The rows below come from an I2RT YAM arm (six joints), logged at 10 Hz.
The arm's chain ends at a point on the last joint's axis. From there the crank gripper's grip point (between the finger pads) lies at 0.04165 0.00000 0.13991 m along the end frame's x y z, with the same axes.
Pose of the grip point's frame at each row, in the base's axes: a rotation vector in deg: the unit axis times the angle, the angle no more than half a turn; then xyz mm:
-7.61 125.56 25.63 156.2 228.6 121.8
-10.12 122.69 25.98 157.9 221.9 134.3
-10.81 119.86 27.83 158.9 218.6 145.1
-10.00 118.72 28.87 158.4 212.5 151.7
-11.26 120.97 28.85 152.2 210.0 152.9
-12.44 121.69 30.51 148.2 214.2 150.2
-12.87 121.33 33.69 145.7 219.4 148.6
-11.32 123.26 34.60 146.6 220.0 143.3
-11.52 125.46 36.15 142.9 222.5 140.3
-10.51 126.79 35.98 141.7 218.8 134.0
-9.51 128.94 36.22 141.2 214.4 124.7
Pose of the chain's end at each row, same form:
-7.61 125.56 25.63 77.2 175.2 232.4
-10.12 122.69 25.98 74.9 166.3 240.8
-10.81 119.86 27.83 72.5 158.6 246.3
-10.00 118.72 28.87 70.4 150.6 250.3
-11.26 120.97 28.85 68.9 148.3 255.6
-12.44 121.69 30.51 68.2 149.3 253.6
-12.87 121.33 33.69 68.2 148.6 250.0
-11.32 123.26 34.60 72.4 148.7 246.8
-11.52 125.46 36.15 74.4 149.2 246.3
-10.51 126.79 35.98 74.9 146.4 241.8
-9.51 128.94 36.22 78.2 142.5 235.1

